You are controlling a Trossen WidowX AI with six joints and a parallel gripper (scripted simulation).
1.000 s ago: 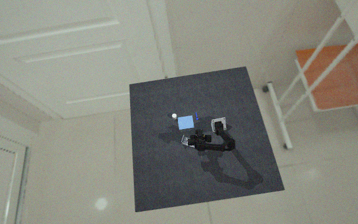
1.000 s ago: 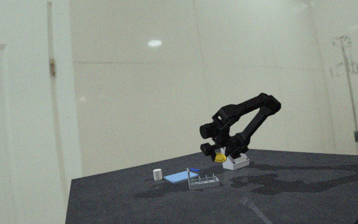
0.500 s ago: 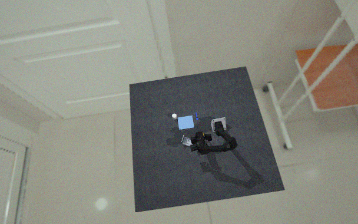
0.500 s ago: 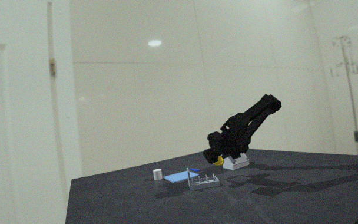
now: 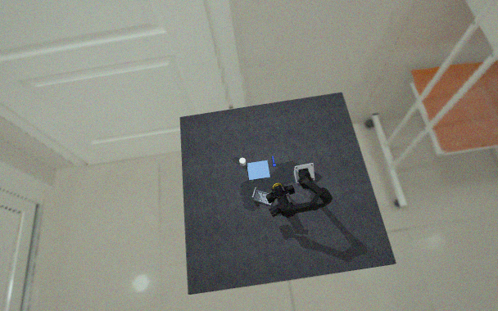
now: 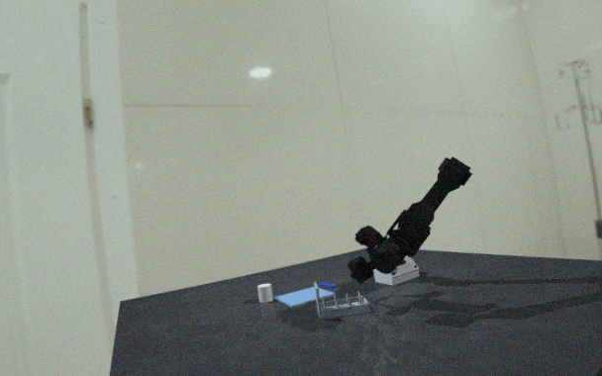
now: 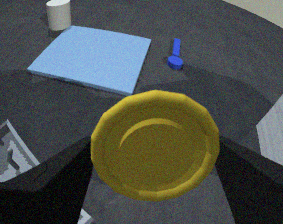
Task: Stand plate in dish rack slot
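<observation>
My gripper tip is 10 cm short of the grey dish rack, 5 cm above it and 4 cm to the right of it. Also, from my gripper tip: blue spoon 20 cm to the right, 7 cm below, 2 cm behind; yellow plate 1 cm to the left; white cup 24 cm to the right, 20 cm ahead, 5 cm below.
</observation>
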